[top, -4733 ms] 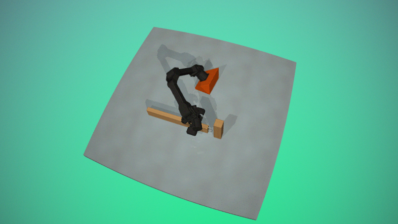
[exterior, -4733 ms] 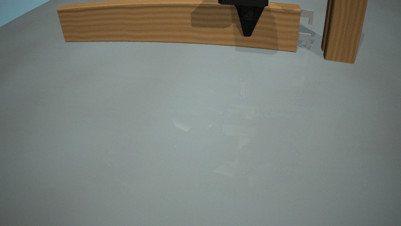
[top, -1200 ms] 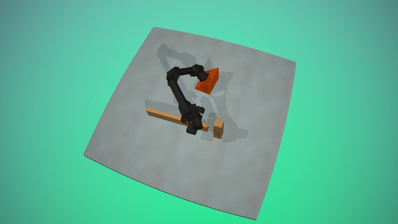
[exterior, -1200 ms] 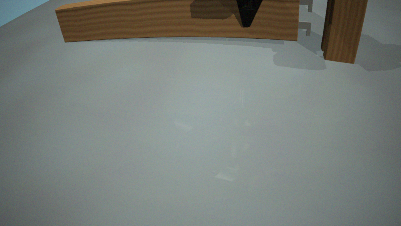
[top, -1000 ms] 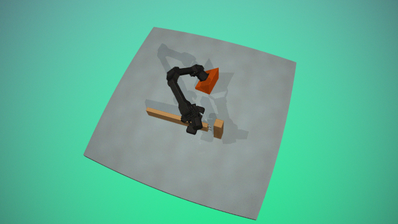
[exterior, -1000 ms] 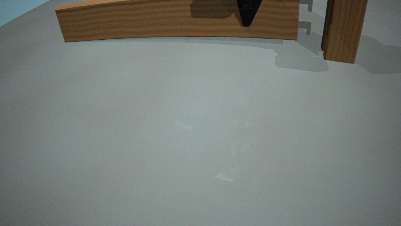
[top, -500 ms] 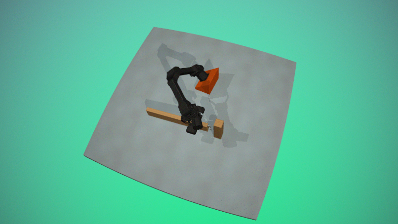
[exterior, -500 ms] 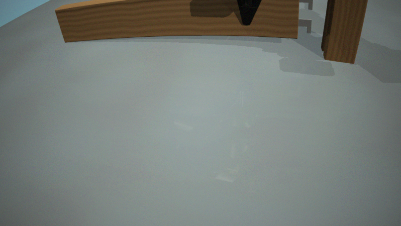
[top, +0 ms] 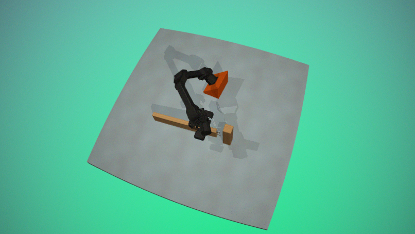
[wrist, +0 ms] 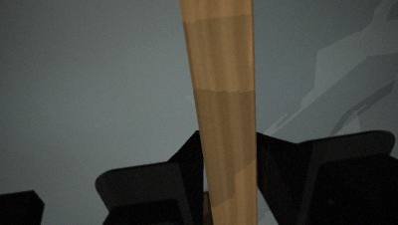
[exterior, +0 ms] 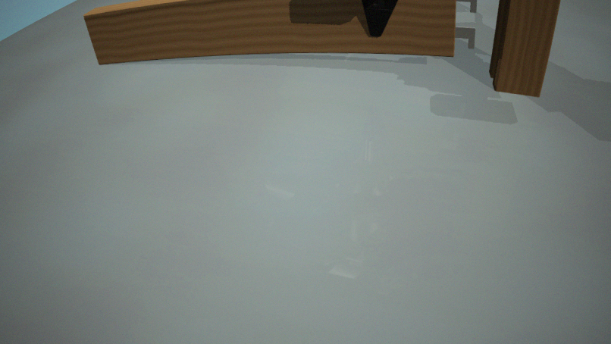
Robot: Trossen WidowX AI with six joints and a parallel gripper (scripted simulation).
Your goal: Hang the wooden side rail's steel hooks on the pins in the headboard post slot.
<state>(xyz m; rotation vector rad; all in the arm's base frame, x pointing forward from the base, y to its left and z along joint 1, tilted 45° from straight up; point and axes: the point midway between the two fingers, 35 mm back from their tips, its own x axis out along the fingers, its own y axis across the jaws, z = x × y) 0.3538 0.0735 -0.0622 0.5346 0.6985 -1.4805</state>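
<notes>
My gripper tip is 1 cm past the headboard post, 15 cm to the right of it and 4 cm below it.
</notes>
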